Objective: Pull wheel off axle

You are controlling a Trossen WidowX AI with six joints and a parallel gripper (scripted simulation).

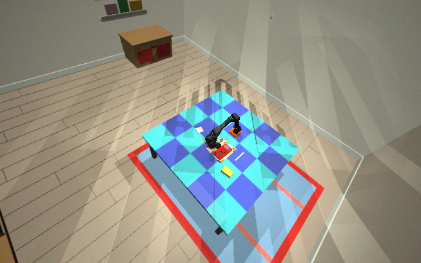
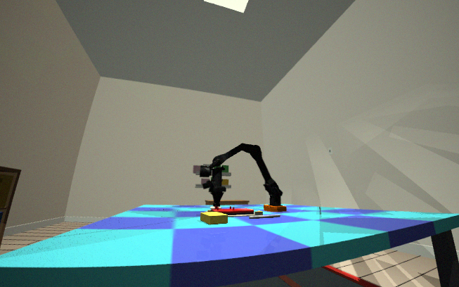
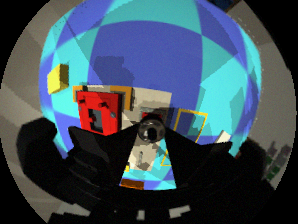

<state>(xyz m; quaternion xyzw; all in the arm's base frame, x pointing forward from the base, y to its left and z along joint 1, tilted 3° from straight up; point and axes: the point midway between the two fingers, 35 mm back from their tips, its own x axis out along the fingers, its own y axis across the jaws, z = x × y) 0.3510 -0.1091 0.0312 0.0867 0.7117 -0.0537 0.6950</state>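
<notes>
Now: the wheel right at my gripper tip. The rest, counted from my gripper tip: pale square tile: 110 mm behind, 250 mm to the right, 40 mm below; then thin white bar: 100 mm behind, 300 mm to the left, 40 mm below; then yellow block: 140 mm ahead, 290 mm to the left, 30 mm below.
</notes>
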